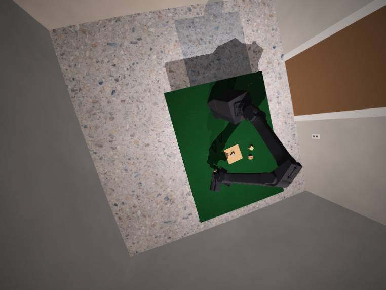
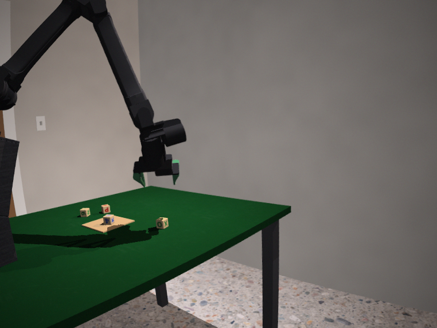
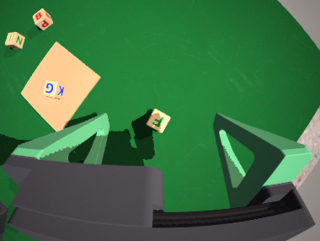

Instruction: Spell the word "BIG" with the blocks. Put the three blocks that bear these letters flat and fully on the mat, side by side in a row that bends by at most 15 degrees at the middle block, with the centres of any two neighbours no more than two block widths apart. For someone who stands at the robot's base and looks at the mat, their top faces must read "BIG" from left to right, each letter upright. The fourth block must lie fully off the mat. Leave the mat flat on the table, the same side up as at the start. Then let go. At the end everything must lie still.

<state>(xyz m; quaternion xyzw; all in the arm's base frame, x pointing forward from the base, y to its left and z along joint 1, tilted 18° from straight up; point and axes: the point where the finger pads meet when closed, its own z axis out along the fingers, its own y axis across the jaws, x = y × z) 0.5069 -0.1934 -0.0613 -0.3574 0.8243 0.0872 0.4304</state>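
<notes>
My gripper is now 2 cm past the B block, 35 cm to the right of it and 14 cm above it. Also, from my hand: I block (10 cm behind, 38 cm to the left, 14 cm below); then tan mat (10 cm behind, 20 cm to the left, 15 cm below).
</notes>
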